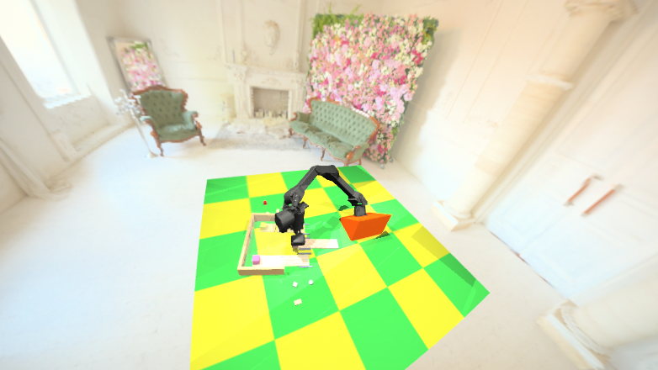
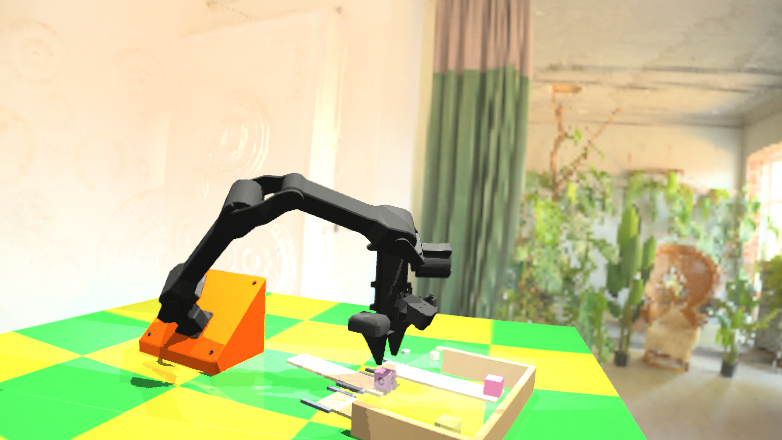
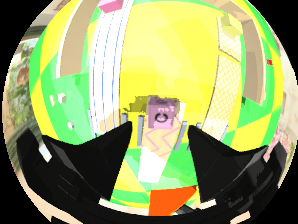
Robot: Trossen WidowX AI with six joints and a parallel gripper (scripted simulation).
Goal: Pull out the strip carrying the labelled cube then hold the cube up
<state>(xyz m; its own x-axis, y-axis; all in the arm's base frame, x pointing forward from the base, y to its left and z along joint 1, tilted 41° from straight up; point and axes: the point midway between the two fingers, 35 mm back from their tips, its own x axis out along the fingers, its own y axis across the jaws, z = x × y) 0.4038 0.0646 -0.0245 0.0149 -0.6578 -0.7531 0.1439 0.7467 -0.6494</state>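
My gripper tip is 40 mm above the labelled cube. The rest, counted from my gripper tip: red bit (330 mm to the right, 120 mm ahead, 50 mm below); then strip (100 mm behind, 50 mm below, 20 mm to the left).
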